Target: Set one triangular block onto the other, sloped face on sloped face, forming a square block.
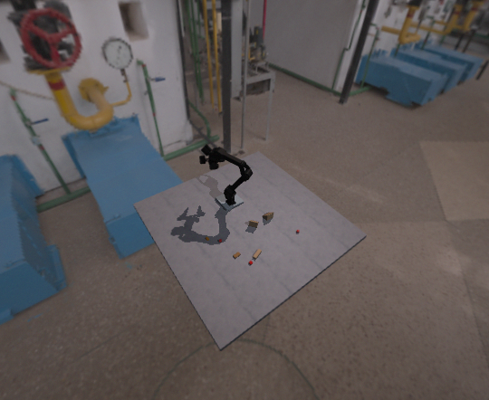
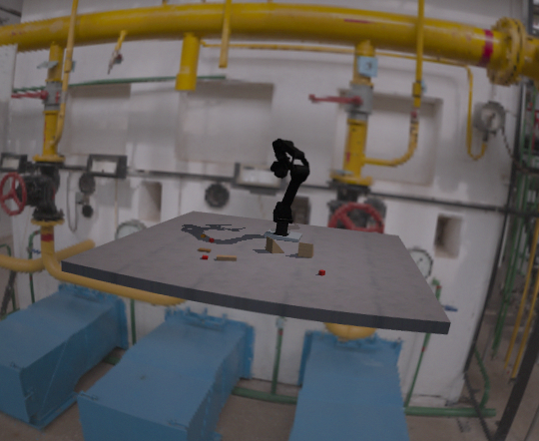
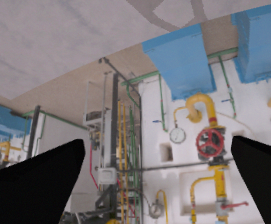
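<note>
The triangular block lies 53 cm ahead of my gripper tip, 23 cm to the left of it and 27 cm below it.
</note>
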